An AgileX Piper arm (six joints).
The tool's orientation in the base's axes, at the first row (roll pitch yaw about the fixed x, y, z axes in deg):
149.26 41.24 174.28
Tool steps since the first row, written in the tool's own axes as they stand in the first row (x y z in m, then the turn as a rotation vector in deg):
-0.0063 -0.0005 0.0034 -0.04 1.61 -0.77
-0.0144 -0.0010 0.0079 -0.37 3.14 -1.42
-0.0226 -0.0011 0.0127 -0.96 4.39 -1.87
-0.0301 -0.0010 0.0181 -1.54 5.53 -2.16
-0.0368 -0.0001 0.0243 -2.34 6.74 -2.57
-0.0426 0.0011 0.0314 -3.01 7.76 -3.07
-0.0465 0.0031 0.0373 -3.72 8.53 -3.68
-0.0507 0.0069 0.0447 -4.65 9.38 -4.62
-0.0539 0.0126 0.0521 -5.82 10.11 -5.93
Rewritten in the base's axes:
0.0069 0.0006 0.0018 -0.85 1.08 1.14
0.0159 0.0016 0.0040 -1.38 2.12 2.37
0.0250 0.0031 0.0063 -1.53 2.98 3.53
0.0339 0.0050 0.0078 -1.56 3.82 4.54
0.0425 0.0081 0.0085 -1.51 4.65 5.79
0.0509 0.0120 0.0082 -1.57 5.28 6.95
0.0569 0.0161 0.0077 -1.61 5.64 8.11
0.0637 0.0225 0.0072 -1.70 5.90 9.66
0.0692 0.0307 0.0067 -1.81 5.87 11.56

